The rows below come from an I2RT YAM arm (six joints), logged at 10 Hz.
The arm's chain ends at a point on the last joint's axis. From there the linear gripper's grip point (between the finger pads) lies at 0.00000 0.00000 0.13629 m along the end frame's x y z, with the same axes.
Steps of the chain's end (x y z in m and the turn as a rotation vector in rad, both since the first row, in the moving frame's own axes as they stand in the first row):
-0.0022, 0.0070, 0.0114, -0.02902, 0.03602, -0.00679
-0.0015, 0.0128, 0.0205, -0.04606, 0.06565, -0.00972
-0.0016, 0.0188, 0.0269, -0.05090, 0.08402, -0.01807
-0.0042, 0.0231, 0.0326, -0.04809, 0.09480, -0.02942
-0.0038, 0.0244, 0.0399, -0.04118, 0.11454, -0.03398
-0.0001, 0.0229, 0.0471, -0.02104, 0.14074, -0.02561
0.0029, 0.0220, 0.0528, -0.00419, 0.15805, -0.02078
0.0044, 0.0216, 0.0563, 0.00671, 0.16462, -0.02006
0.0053, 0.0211, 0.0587, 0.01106, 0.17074, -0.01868
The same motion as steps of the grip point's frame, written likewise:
0.0027, 0.0109, 0.0113, -0.02902, 0.03602, -0.00679
0.0075, 0.0190, 0.0201, -0.04606, 0.06565, -0.00972
0.0099, 0.0256, 0.0262, -0.05090, 0.08402, -0.01807
0.0088, 0.0295, 0.0318, -0.04809, 0.09480, -0.02942
0.0119, 0.0297, 0.0389, -0.04118, 0.11454, -0.03398
0.0191, 0.0255, 0.0457, -0.02104, 0.14074, -0.02561
0.0244, 0.0223, 0.0511, -0.00419, 0.15805, -0.02078
0.0267, 0.0205, 0.0545, 0.00671, 0.16462, -0.02006
0.0284, 0.0194, 0.0567, 0.01106, 0.17074, -0.01868

